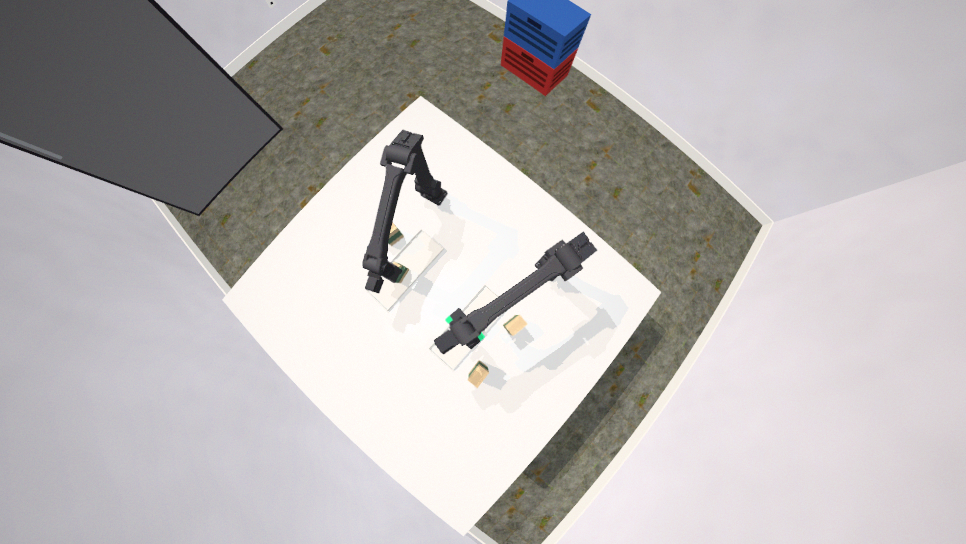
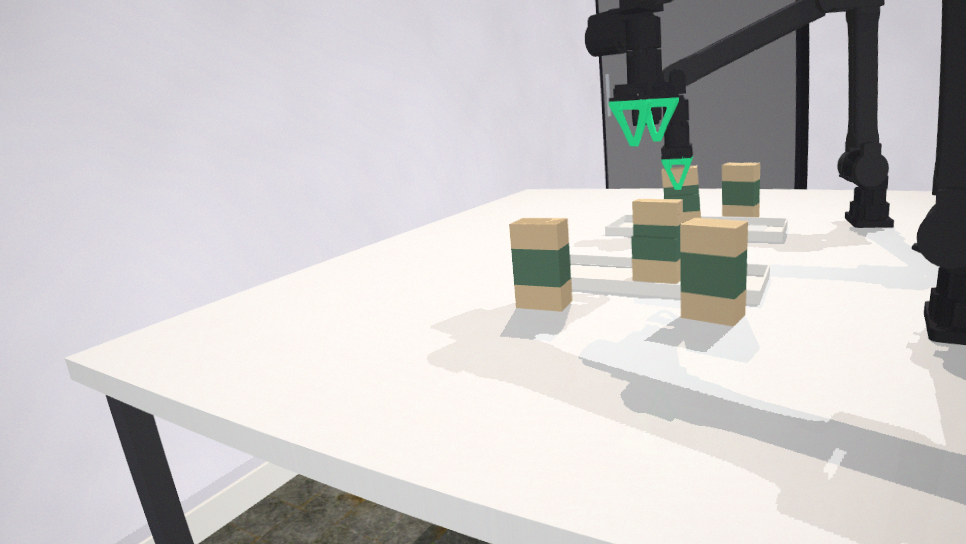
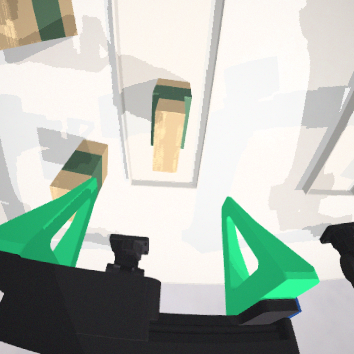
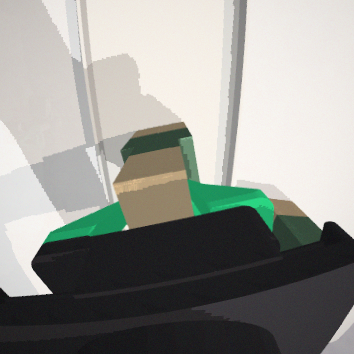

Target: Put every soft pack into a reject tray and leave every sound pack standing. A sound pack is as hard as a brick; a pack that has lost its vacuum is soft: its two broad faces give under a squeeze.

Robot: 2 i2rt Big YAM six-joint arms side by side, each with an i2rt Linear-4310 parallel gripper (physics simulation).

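Frame: origin at the left arm's base, x back, y left, z down, level; centimetres.
Seen in the pictures: left gripper, fingertip midpoint: [image 2: 646, 143] [image 3: 161, 192]; right gripper, fingertip midpoint: [image 1: 394, 273] [image 2: 678, 188] [image 4: 165, 192]; left arm's base at its link origin: [image 2: 961, 328] [image 3: 129, 242]; right arm's base at its link origin: [image 1: 433, 193] [image 2: 868, 222] [image 3: 338, 230].
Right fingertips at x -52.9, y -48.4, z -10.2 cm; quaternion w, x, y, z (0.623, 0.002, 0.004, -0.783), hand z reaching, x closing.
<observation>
Offsets run from my right fingertips to a thing's middle. Level surfaces: height alone.
My right gripper [image 2: 678, 187] is shut on a tan-and-green pack [image 1: 400, 272] [image 2: 682, 200] [image 4: 156, 200], held upright and low at the far tray @(dx +3.9, dy -0.9, dz +9.1 cm) [image 1: 388, 309] [image 2: 786, 231] [image 4: 235, 100]; whether its base touches is unclear. My left gripper [image 1: 465, 328] [image 2: 645, 143] [image 3: 161, 192] is open, high above the near tray [image 1: 454, 368] [image 2: 608, 285] [image 3: 165, 184], where a pack @(dx +7.7, dy +39.1, dz +2.9 cm) [image 2: 655, 250] [image 3: 167, 135] stands. Two packs stand outside it: one @(dx +20.8, dy +54.1, dz +3.2 cm) [image 1: 515, 325] [image 2: 713, 273] [image 3: 85, 165] nearer the arms, one @(dx -5.7, dy +57.2, dz +3.2 cm) [image 1: 477, 374] [image 2: 540, 266] [image 3: 47, 20] farther out. Another pack @(dx +11.4, dy -16.0, dz +3.2 cm) [image 1: 395, 234] [image 2: 740, 192] [image 4: 297, 227] stands beside the far tray.
The white table @(dz +10.2 cm) [image 1: 324, 324] [image 2: 270, 351] carries both arms. Blue [image 1: 547, 23] and red [image 1: 537, 67] crates are stacked on the floor beyond it. A dark panel [image 1: 135, 101] [image 2: 757, 121] stands past the far end.
</observation>
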